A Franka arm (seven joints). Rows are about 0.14 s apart.
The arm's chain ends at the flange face. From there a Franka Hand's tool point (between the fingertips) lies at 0.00 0.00 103.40 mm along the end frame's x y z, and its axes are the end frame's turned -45 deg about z.
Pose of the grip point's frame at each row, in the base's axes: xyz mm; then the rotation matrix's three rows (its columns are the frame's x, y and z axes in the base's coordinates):
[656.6, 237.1, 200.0], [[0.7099, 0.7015, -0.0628], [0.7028, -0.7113, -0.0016], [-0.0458, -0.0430, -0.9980]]
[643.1, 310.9, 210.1], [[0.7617, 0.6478, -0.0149], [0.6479, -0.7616, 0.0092], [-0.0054, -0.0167, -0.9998]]
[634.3, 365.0, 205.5], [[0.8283, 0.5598, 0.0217], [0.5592, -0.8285, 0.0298], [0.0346, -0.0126, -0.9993]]
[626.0, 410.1, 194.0], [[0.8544, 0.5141, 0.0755], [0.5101, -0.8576, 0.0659], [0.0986, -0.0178, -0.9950]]
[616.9, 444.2, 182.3], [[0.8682, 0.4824, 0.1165], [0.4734, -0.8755, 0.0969], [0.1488, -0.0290, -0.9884]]
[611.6, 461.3, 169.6], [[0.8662, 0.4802, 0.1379], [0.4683, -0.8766, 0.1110], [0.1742, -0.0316, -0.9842]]
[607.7, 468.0, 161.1], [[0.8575, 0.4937, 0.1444], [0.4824, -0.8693, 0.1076], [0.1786, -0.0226, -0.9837]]
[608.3, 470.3, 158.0], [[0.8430, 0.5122, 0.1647], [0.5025, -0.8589, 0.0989], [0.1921, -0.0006, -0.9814]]
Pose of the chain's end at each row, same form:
[663.1, 237.3, 303.2], [[0.9980, -0.0059, -0.0628], [-0.0060, -0.9999, -0.0016], [-0.0628, 0.0020, -0.9980]]
[644.6, 309.9, 313.5], [[0.9967, -0.0805, -0.0149], [-0.0804, -0.9967, 0.0092], [-0.0156, -0.0080, -0.9998]]
[632.1, 361.9, 308.8], [[0.9815, -0.1899, 0.0217], [-0.1904, -0.9813, 0.0298], [0.0156, -0.0334, -0.9993]]
[618.2, 403.3, 296.9], [[0.9677, -0.2406, 0.0755], [-0.2457, -0.9671, 0.0659], [0.0571, -0.0823, -0.9950]]
[604.9, 434.2, 284.5], [[0.9550, -0.2728, 0.1165], [-0.2843, -0.9538, 0.0969], [0.0847, -0.1257, -0.9884]]
[597.3, 449.8, 271.4], [[0.9520, -0.2729, 0.1379], [-0.2887, -0.9510, 0.1110], [0.1008, -0.1455, -0.9842]]
[592.8, 456.9, 262.8], [[0.9554, -0.2572, 0.1444], [-0.2736, -0.9558, 0.1076], [0.1103, -0.1423, -0.9837]]
[591.3, 460.1, 259.5], [[0.9583, -0.2339, 0.1647], [-0.2520, -0.9627, 0.0989], [0.1354, -0.1363, -0.9814]]

